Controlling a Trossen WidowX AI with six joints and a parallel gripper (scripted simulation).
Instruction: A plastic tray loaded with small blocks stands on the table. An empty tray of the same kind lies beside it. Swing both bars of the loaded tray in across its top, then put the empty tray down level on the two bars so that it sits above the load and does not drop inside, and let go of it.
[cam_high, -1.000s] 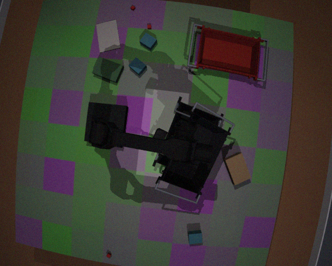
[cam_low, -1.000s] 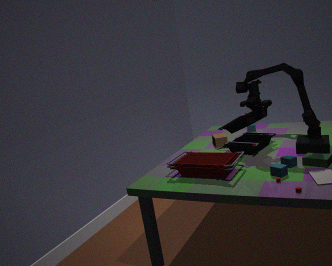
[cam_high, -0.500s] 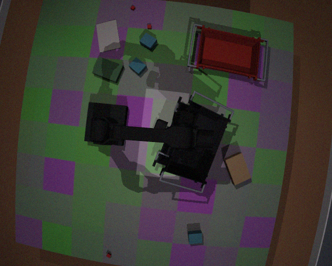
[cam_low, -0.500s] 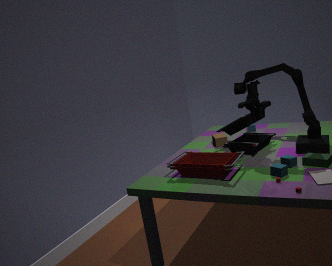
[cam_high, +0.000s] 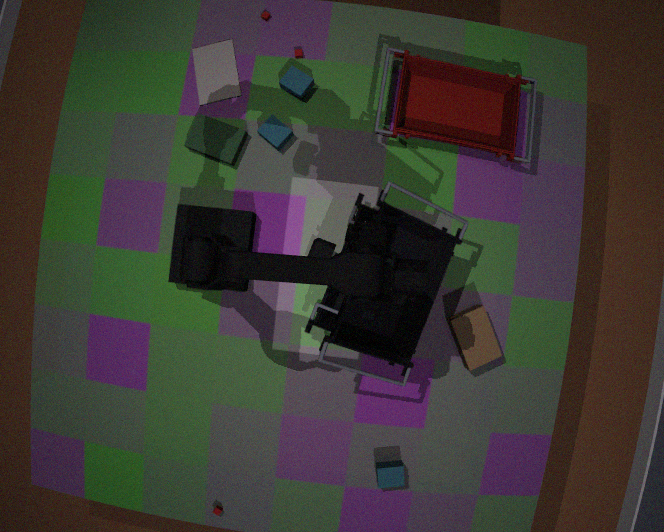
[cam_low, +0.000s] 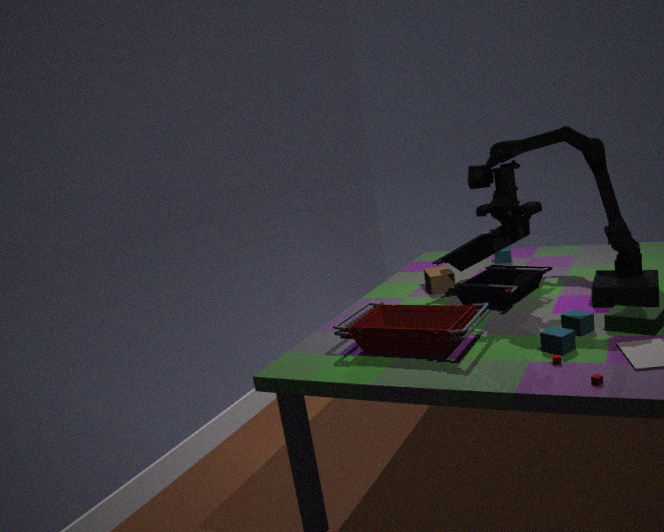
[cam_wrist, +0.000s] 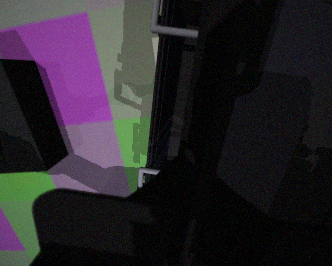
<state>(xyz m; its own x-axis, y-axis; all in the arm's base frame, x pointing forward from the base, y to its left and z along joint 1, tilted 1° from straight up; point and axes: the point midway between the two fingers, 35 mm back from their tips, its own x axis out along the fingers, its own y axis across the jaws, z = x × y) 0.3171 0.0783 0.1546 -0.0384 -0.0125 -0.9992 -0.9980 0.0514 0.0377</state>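
Now: gripper tip 8 cm short of the black tray and 1 cm above it. Also, from my gripper tip: green box 38 cm behind, 18 cm to the left, 16 cm below; then tan box 30 cm ahead, 15 cm below, 5 cm to the right; then white sheet 45 cm behind, 34 cm to the left, 18 cm below.
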